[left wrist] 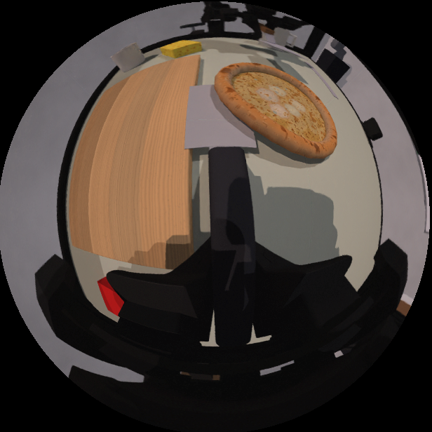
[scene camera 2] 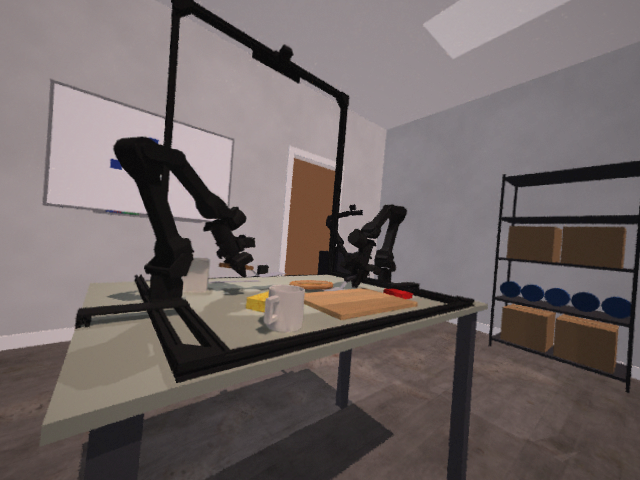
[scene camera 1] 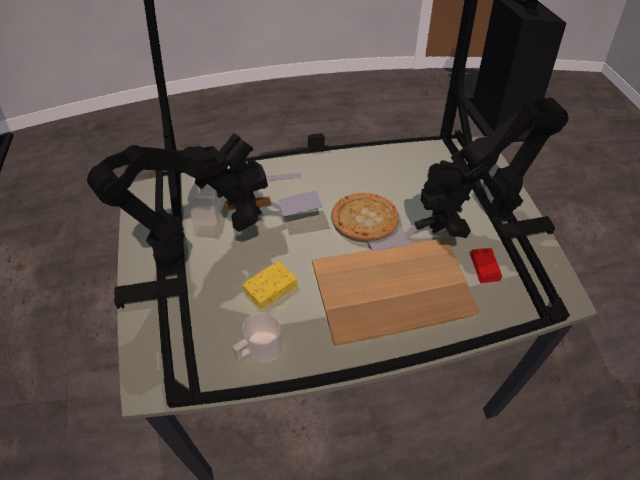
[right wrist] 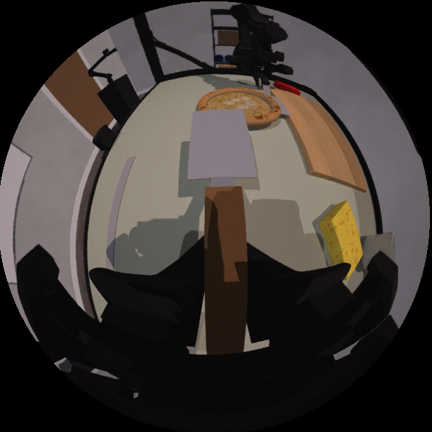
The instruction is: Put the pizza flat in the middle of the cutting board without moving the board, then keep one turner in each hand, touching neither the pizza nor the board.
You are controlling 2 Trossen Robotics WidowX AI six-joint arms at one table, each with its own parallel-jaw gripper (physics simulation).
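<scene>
The pizza (scene camera 1: 365, 217) (scene camera 2: 311, 285) (left wrist: 280, 107) (right wrist: 240, 104) is face up behind the wooden cutting board (scene camera 1: 392, 291) (scene camera 2: 356, 302) (left wrist: 140, 165) (right wrist: 325, 135), off it. My left gripper (scene camera 1: 438, 223) (left wrist: 226, 236) is shut on the black-handled turner (left wrist: 230, 190); its blade is low at the board's back edge, partly covered by the pizza's rim. I cannot tell whether the blade touches the board or how much of the pizza it bears. My right gripper (scene camera 1: 247, 204) (right wrist: 219, 240) is shut on the brown-handled turner (scene camera 1: 299, 203) (right wrist: 220, 145), its blade above the table, left of the pizza in scene camera 1.
A yellow sponge (scene camera 1: 269, 285) (right wrist: 341, 240) and a white mug (scene camera 1: 262, 338) (scene camera 2: 285, 308) are left of the board in scene camera 1. A red block (scene camera 1: 485, 265) (left wrist: 111, 297) is right of it. A white container (scene camera 1: 203, 206) and a thin strip (scene camera 1: 283, 176) are near the right arm.
</scene>
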